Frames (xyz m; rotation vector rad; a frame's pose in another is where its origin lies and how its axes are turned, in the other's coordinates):
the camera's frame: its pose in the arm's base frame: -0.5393 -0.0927 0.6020 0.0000 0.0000 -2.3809
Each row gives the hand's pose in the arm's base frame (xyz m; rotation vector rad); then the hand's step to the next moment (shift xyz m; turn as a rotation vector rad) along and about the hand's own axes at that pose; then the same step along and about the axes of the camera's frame.
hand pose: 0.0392 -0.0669 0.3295 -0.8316 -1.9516 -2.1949
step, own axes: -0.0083 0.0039 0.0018 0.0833 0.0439 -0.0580
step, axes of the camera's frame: -0.0058 0.0074 -0.0002 0.0789 -0.0214 0.0744
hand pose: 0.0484 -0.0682 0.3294 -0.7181 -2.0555 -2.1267
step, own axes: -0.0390 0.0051 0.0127 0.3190 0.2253 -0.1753
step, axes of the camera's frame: -0.0303 0.0259 -0.0110 0.2496 -0.0875 0.3366
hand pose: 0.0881 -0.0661 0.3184 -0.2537 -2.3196 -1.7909
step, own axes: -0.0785 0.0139 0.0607 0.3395 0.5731 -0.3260
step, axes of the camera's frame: -0.0973 0.0082 -0.0224 0.2338 0.0078 0.7037
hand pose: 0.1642 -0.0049 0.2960 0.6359 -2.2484 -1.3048
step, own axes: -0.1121 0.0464 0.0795 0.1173 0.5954 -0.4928
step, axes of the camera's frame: -0.1212 -0.0789 -0.0120 0.0164 0.1721 0.7624
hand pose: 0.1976 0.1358 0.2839 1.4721 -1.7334 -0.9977
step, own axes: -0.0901 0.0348 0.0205 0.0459 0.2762 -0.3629
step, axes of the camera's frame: -0.0506 -0.0824 0.0198 -0.0692 0.1673 0.4211
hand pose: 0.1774 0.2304 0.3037 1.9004 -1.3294 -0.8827
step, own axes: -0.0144 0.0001 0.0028 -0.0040 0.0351 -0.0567
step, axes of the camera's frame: -0.0048 -0.0138 0.0008 -0.0206 0.0177 0.0610
